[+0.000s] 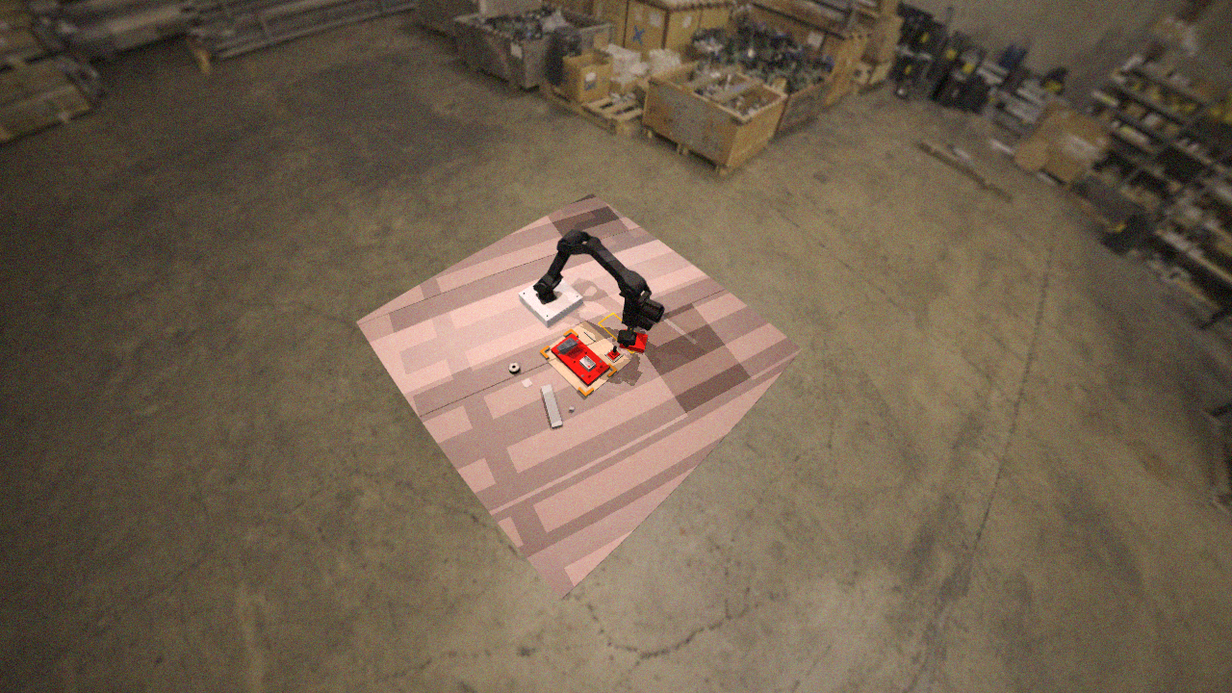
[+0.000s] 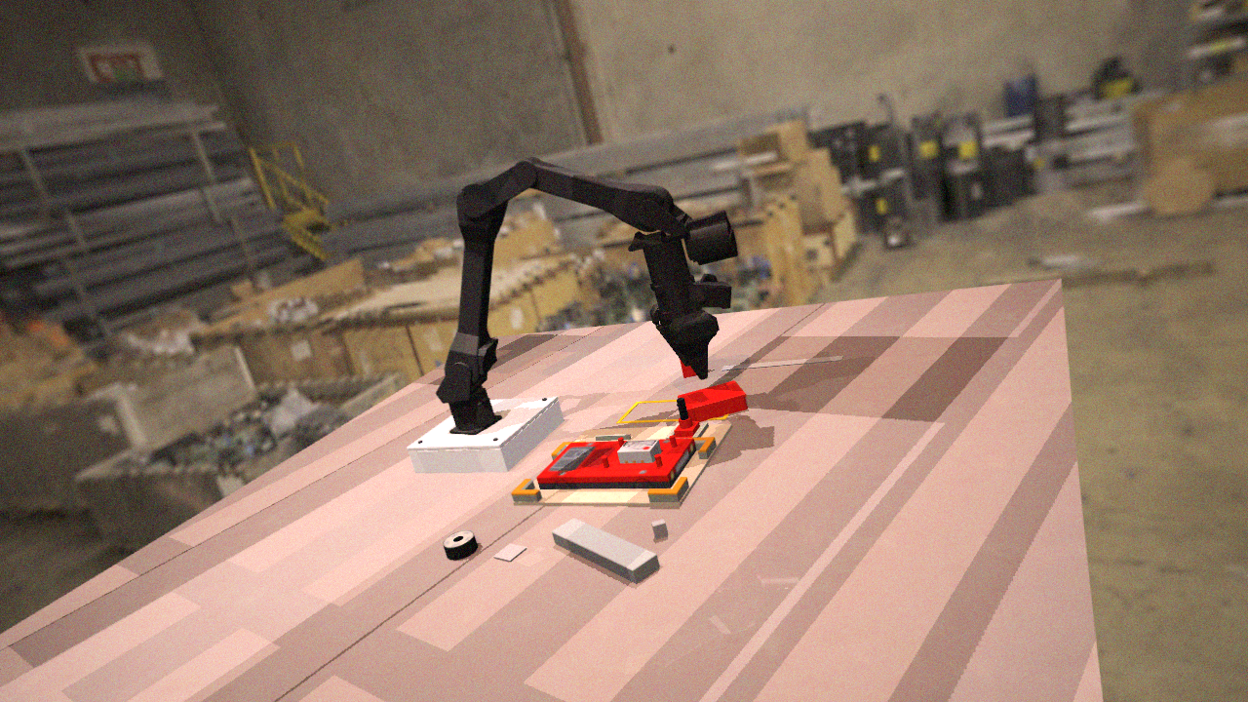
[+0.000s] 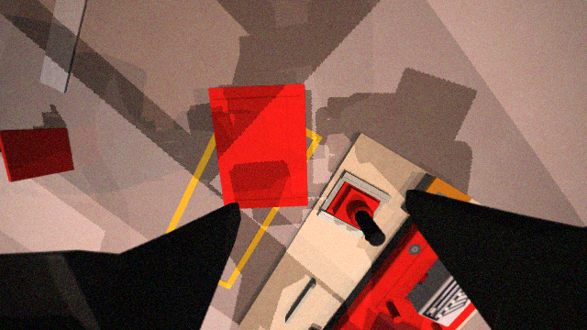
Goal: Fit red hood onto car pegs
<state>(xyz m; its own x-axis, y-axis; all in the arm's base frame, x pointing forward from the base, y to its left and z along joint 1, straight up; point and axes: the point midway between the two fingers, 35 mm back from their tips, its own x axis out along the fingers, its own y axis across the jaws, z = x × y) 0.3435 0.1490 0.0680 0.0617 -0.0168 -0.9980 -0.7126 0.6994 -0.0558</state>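
My gripper tip is now 70 mm above the red hood, 40 mm to the right of it and 10 mm past it. Also, from my gripper tip: grey engine block: 160 mm to the right, 60 mm below, 10 mm behind.
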